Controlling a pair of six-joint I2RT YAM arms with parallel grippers.
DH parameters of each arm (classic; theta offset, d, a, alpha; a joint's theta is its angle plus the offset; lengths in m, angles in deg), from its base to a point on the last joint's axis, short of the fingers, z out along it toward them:
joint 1: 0 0.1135 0.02 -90
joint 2: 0 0 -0.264 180
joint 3: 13.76 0 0.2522 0
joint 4: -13.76 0 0.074 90
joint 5: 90 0 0 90
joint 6: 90 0.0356 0 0
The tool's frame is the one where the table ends.
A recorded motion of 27 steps. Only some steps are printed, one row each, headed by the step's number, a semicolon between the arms.
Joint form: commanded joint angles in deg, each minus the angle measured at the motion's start. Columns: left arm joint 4, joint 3, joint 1, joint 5, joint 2, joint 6; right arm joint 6, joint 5, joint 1, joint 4, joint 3, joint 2.
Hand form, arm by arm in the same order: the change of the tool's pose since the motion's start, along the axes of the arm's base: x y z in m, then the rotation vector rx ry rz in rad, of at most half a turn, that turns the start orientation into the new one. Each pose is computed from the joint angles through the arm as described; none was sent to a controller.
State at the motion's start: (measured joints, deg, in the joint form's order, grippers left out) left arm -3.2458 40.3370 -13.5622 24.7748 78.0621 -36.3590; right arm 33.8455 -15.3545 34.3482 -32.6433 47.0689 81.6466
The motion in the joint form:
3: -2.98 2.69 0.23 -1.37 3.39 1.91; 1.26 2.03 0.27 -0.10 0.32 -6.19
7: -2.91 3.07 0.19 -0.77 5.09 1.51; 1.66 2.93 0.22 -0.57 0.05 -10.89
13: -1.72 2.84 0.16 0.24 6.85 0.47; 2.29 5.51 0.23 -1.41 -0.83 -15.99
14: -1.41 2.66 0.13 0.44 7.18 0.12; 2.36 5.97 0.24 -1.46 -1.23 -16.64
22: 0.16 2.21 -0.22 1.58 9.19 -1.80; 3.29 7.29 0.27 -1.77 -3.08 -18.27
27: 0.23 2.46 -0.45 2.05 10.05 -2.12; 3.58 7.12 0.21 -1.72 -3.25 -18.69
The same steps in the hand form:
3: 0.0099 -0.0004 -0.0053 0.0493 0.0403 0.0009; -0.0068 -0.0047 0.0267 0.0417 -0.1005 -0.0300
7: 0.0132 -0.0018 -0.0110 0.0434 0.0669 -0.0034; -0.0147 -0.0111 0.0432 0.0720 -0.1616 -0.0451
13: 0.0158 -0.0031 -0.0188 0.0249 0.0933 -0.0054; -0.0253 -0.0202 0.0563 0.0776 -0.2269 -0.0777
14: 0.0159 -0.0034 -0.0209 0.0201 0.1007 -0.0046; -0.0270 -0.0217 0.0564 0.0744 -0.2332 -0.0827
22: 0.0176 -0.0063 -0.0306 -0.0071 0.1382 -0.0037; -0.0329 -0.0266 0.0514 0.0572 -0.2302 -0.1071
27: 0.0189 -0.0081 -0.0333 -0.0130 0.1520 -0.0099; -0.0338 -0.0274 0.0520 0.0638 -0.2306 -0.1112

